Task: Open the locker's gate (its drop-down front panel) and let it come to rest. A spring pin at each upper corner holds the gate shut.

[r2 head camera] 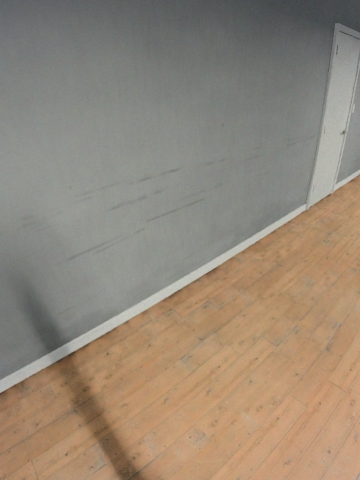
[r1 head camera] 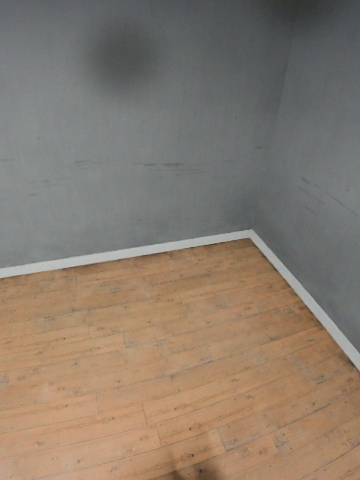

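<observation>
The locker, its gate and the spring pins do not show in the r1 head view or in the r2 head view. Neither the r1 gripper nor the r2 gripper shows in these views, so whether they are open or shut is hidden.
In the r1 head view two grey walls [r1 head camera: 150, 125] meet at a corner above a wood floor [r1 head camera: 150, 350]. In the r2 head view a grey wall [r2 head camera: 150, 125] runs beside the wood floor [r2 head camera: 250, 350], with a white door [r2 head camera: 334, 120] at the right. A dark shadow crosses the floor at the lower left.
</observation>
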